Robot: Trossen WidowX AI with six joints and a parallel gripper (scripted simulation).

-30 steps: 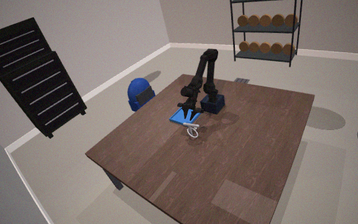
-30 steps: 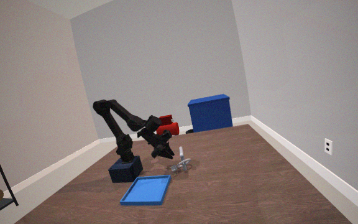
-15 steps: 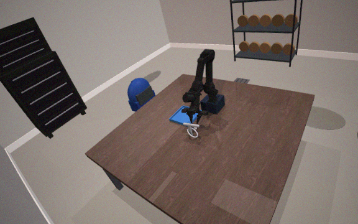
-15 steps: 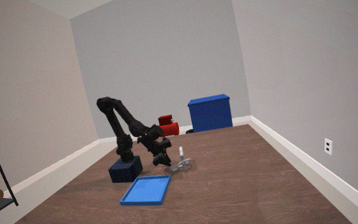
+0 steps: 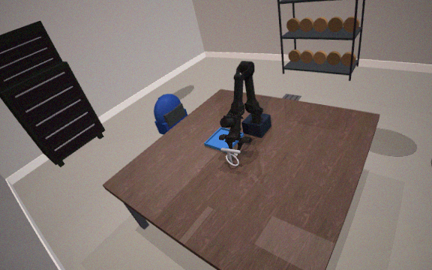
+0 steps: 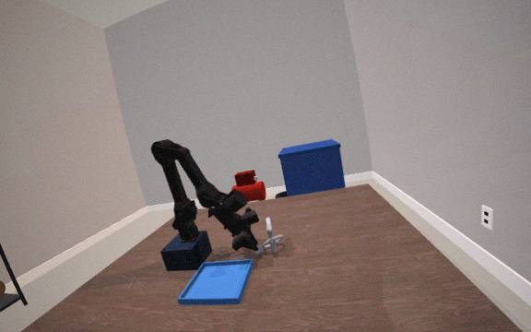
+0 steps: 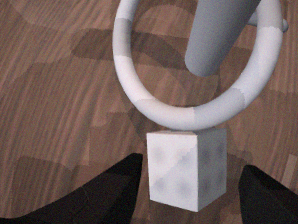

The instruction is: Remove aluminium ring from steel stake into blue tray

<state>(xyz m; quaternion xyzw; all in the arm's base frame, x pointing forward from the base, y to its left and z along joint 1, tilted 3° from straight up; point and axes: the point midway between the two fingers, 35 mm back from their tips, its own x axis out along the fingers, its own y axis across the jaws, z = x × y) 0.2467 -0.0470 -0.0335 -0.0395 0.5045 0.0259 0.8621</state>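
My gripper tip is now 50 mm short of the aluminium ring and 10 mm to the right of it. The rest, counted from my gripper tip: blue tray 140 mm to the right, 120 mm behind, 20 mm below.
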